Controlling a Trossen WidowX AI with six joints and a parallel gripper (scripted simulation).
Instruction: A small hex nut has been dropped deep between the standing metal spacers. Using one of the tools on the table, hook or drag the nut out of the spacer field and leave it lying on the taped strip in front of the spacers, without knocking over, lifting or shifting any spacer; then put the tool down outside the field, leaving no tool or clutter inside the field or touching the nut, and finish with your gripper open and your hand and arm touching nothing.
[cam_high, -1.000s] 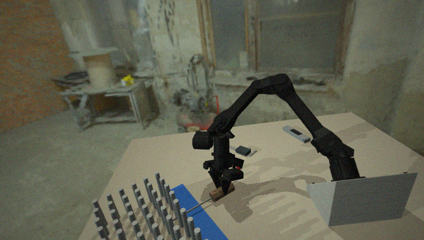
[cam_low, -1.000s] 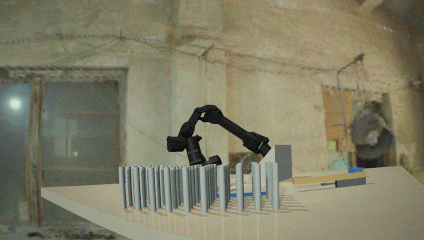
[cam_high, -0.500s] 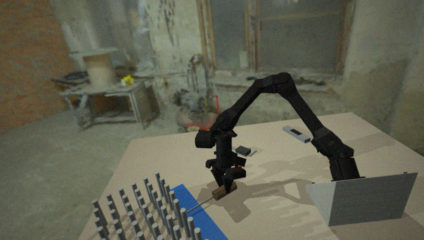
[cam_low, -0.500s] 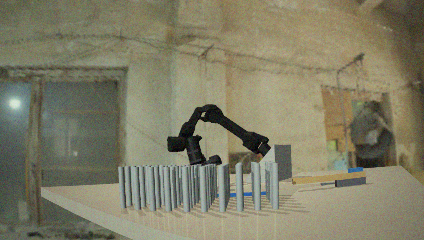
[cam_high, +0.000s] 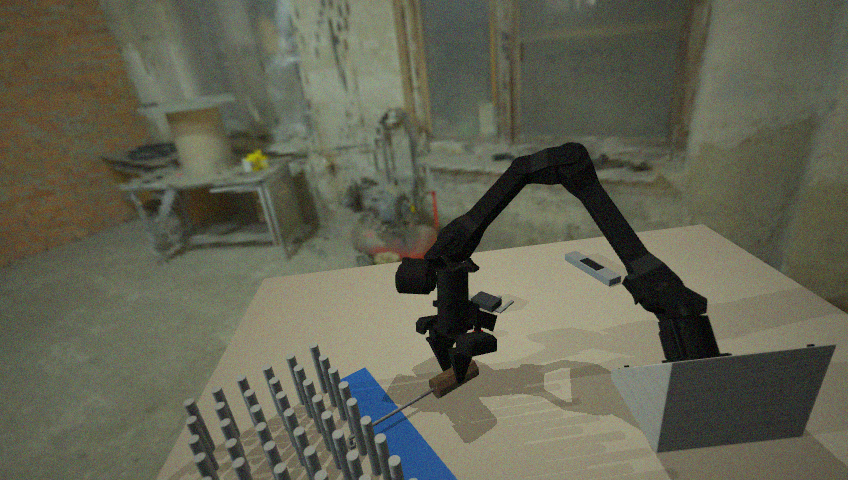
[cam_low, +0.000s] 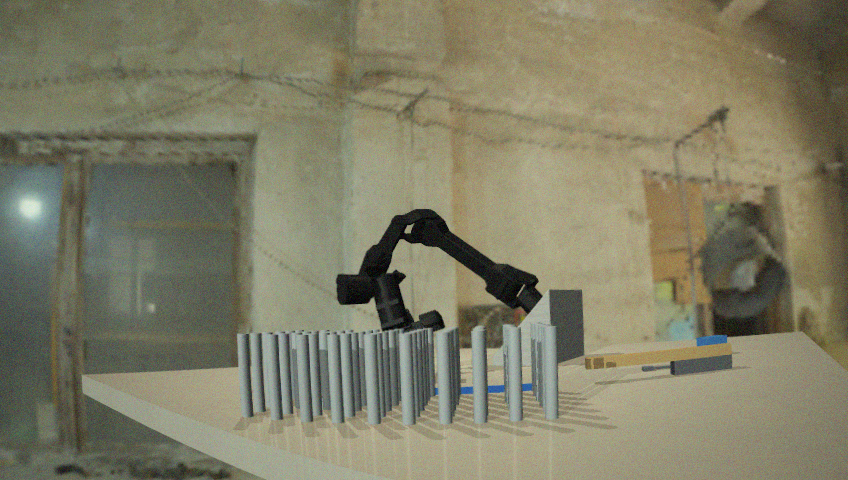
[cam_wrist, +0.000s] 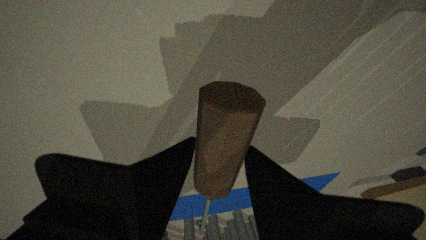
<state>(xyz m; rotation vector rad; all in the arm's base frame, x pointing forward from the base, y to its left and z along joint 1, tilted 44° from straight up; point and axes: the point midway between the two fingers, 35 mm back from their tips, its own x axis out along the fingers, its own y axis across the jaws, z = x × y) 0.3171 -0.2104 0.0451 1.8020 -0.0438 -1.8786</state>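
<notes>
Now: gripper tip 13 cm to the left of the small red cube, 8 cm past it and 1 cm above it. Round my gripper tip: grey flat block (43 cm behind, 30 cm to the right); blue taped strip (12 cm ahead, 10 cm to the left, 2 cm below).
</notes>
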